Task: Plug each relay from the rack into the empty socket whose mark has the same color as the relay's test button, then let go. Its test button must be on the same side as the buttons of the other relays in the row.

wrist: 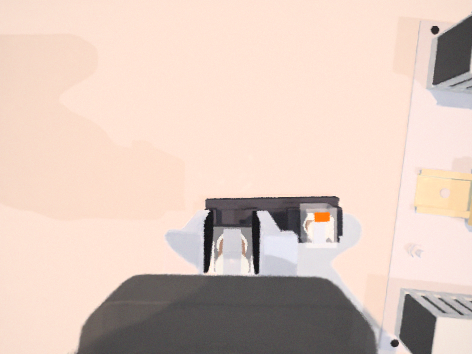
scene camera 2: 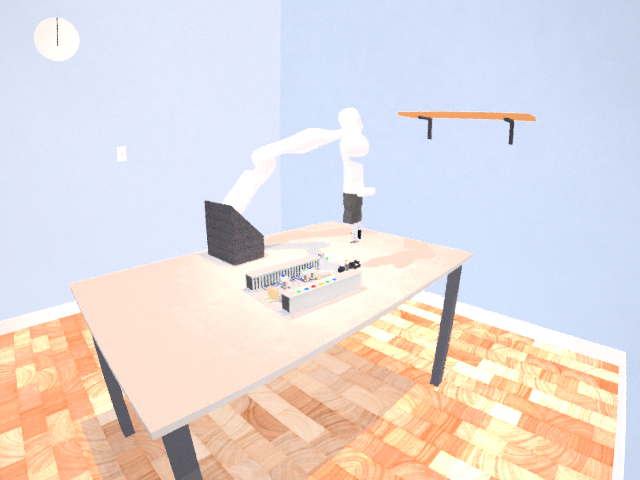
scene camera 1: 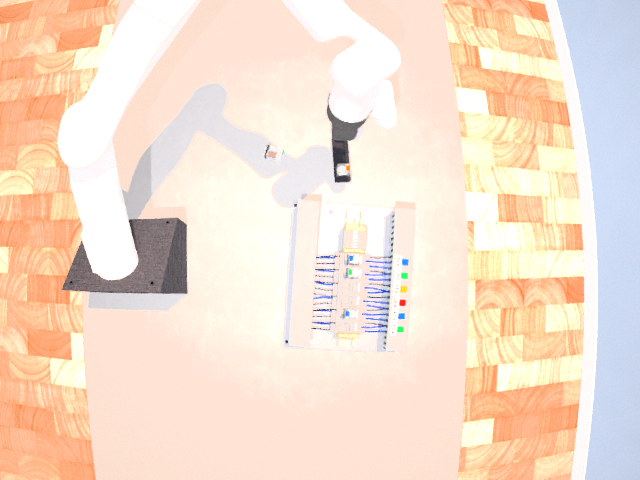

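Pixels of known places: gripper, fingertip midpoint: (wrist: 232,232) (scene camera 2: 357,239) (scene camera 1: 351,132); arm's base, origin of the base link: (scene camera 2: 228,213) (scene camera 1: 116,263).
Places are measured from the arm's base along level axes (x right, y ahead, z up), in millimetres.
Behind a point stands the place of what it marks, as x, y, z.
My gripper (scene camera 2: 355,235) @[-290, 452, -76] (wrist: 232,232) @[-290, 452, -76] is shut on a clear relay (wrist: 231,250) @[-289, 447, -59], held above the black rack (scene camera 1: 340,149) @[-280, 438, -171] (scene camera 2: 354,265) @[-278, 453, -179] (wrist: 277,202) @[-259, 457, -180]. A tiny red spot shows at the fingers in scene camera 2; the relay's button is hidden in the wrist view. An orange-button relay (scene camera 1: 342,169) @[-227, 441, -147] (wrist: 320,229) @[-231, 444, -147] stands in the rack. A green-button relay (scene camera 1: 271,151) @[-270, 287, -173] lies on the table. The socket row holds a blue (scene camera 1: 353,259) @[-35, 465, -126], a green (scene camera 1: 353,272) @[-8, 465, -126] and another blue relay (scene camera 1: 349,313) @[75, 459, -126], buttons left. Empty sockets face the yellow (scene camera 1: 403,289) @[25, 572, -131], red (scene camera 1: 402,302) @[52, 571, -131] and lower green mark (scene camera 1: 400,329) @[109, 569, -131].
Slotted wire ducts (scene camera 1: 308,268) @[-14, 375, -131] (scene camera 1: 404,222) @[-115, 572, -131] flank the sockets on the panel, with thin blue and black wires between. A tan block (scene camera 1: 354,238) @[-80, 468, -147] sits at the row's upper end. The dark arm base (scene camera 1: 173,258) @[-19, 107, -57] (scene camera 2: 232,237) @[49, 105, -75] stands on the left in scene camera 1.
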